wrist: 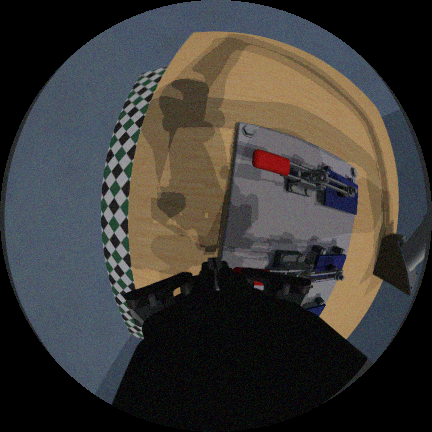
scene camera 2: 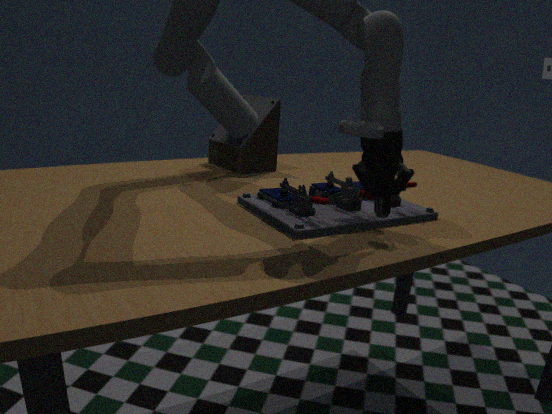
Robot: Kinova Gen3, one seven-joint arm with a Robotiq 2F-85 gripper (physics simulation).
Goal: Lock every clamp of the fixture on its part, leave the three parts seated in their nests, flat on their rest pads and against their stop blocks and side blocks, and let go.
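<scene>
You'd find my gripper in scene camera 2 (382, 216) and also in the wrist view (213, 264). There's a clamp too, and on it (wrist: 292, 260) and (scene camera 2: 345, 199) are the same spot. On a grey fixture plate, (wrist: 262, 216) and (scene camera 2: 339, 217) are the same spot as well.
</scene>
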